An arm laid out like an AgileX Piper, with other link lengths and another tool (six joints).
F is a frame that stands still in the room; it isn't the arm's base.
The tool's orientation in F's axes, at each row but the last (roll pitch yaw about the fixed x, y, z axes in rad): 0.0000, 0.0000, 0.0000; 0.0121, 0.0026, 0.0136; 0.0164, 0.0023, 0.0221; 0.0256, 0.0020, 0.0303; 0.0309, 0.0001, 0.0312; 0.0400, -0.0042, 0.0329; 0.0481, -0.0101, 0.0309; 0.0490, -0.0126, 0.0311; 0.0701, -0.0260, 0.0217; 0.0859, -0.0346, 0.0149; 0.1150, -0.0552, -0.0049; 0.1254, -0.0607, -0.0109
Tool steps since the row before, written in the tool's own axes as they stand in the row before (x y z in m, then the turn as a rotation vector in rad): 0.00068, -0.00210, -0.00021, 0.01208, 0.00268, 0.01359; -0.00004, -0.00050, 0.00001, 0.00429, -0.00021, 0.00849; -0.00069, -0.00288, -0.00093, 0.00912, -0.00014, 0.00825; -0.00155, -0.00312, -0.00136, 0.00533, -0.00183, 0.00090; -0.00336, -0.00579, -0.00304, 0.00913, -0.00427, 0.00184; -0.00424, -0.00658, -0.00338, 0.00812, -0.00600, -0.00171; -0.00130, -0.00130, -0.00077, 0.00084, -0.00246, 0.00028; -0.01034, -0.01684, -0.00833, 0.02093, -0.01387, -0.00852; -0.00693, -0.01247, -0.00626, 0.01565, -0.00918, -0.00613; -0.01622, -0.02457, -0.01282, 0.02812, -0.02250, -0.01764; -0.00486, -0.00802, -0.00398, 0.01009, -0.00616, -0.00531; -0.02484, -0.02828, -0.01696, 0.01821, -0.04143, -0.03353
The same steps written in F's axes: 0.00068, -0.00210, -0.00021, 0.01208, 0.00268, 0.01359; -0.00003, -0.00050, 0.00000, 0.00432, -0.00025, 0.00848; -0.00063, -0.00288, -0.00098, 0.00914, -0.00007, 0.00823; -0.00146, -0.00313, -0.00144, 0.00539, -0.00169, 0.00084; -0.00318, -0.00580, -0.00322, 0.00926, -0.00404, 0.00171; -0.00401, -0.00658, -0.00366, 0.00832, -0.00566, -0.00191; -0.00125, -0.00130, -0.00084, 0.00091, -0.00244, 0.00017; -0.00971, -0.01672, -0.00927, 0.02145, -0.01278, -0.00892; -0.00648, -0.01214, -0.00730, 0.01601, -0.00838, -0.00635; -0.01535, -0.02361, -0.01543, 0.02909, -0.02047, -0.01852; -0.00462, -0.00749, -0.00513, 0.01038, -0.00556, -0.00542; -0.02384, -0.02568, -0.02183, 0.02011, -0.03713, -0.03727
